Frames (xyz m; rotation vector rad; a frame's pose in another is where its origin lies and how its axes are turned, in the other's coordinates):
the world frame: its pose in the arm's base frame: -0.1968 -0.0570 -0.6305 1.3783 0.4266 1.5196
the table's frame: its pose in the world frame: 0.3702 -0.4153 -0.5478 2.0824 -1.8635 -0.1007
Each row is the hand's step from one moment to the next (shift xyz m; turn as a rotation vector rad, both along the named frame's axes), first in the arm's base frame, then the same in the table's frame.
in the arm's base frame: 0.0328 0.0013 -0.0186 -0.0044 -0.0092 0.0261
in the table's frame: 0.0321 0.0132 -0.0149 -0.0239 -0.0056 -0.0135
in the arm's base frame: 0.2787 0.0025 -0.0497 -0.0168 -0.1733 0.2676
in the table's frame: 0.1982 0.0665 -0.1909 -0.2666 0.0149 -0.1750
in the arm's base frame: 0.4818 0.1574 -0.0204 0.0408 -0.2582 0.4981
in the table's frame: 0.3736 -0.0484 -0.3398 -0.4227 -0.0160 -0.3708
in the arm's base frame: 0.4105 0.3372 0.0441 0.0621 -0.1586 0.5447
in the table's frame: 0.3759 -0.2454 -0.2875 -0.3925 -0.1209 -0.3963
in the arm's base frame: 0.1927 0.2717 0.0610 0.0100 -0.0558 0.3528
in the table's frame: 0.2047 -0.2322 -0.1373 -0.2496 -0.1233 -0.2240
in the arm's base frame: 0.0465 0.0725 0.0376 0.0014 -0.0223 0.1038
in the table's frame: 0.0379 -0.0732 -0.0452 -0.0772 -0.0315 -0.0658
